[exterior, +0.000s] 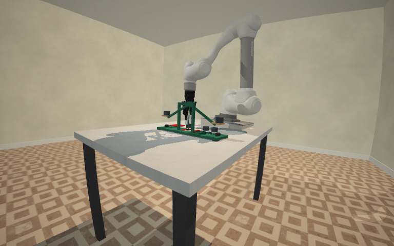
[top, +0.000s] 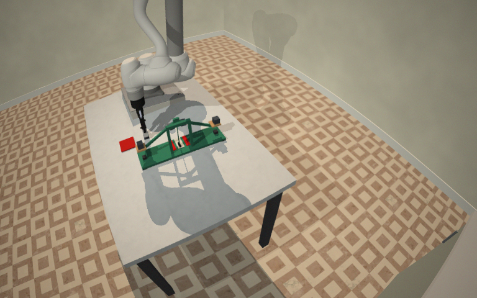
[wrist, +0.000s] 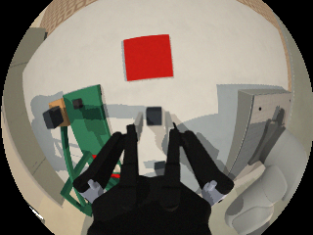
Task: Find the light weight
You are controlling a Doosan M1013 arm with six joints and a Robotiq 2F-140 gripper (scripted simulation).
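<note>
Now: the flat red dish 10 mm ahead of my hand, 120 mm to the right of it and 50 mm below it. From my hand the other things lie so: balance beam (170 mm ahead, 150 mm to the left, 40 mm above); green rocker balance (170 mm ahead, 150 mm to the left, 40 mm above).
</note>
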